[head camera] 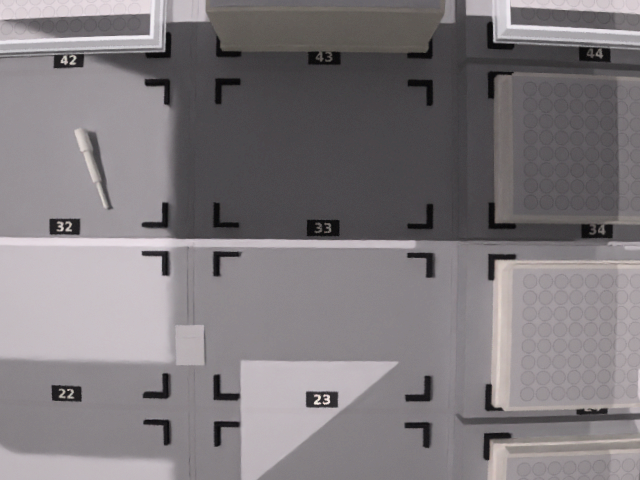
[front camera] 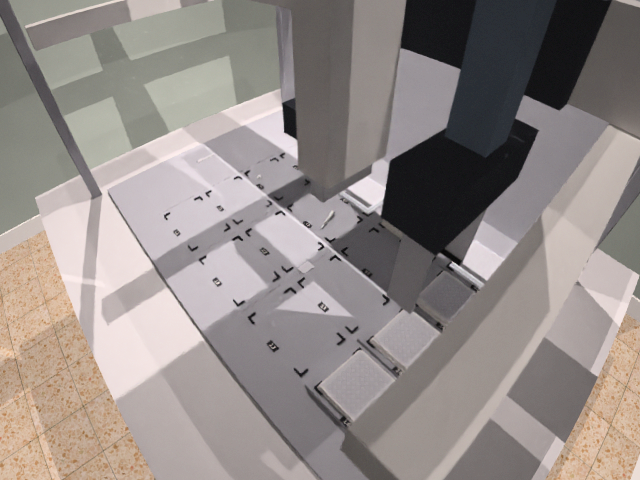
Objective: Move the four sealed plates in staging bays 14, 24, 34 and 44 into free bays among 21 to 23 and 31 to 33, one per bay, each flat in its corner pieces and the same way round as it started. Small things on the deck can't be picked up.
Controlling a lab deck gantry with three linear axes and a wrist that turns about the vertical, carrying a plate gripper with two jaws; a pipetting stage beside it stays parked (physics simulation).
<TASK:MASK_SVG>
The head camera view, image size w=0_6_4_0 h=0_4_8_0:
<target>white square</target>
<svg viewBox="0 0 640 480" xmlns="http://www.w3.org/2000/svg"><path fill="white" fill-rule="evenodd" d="M175 325L176 365L205 365L204 325Z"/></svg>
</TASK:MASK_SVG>
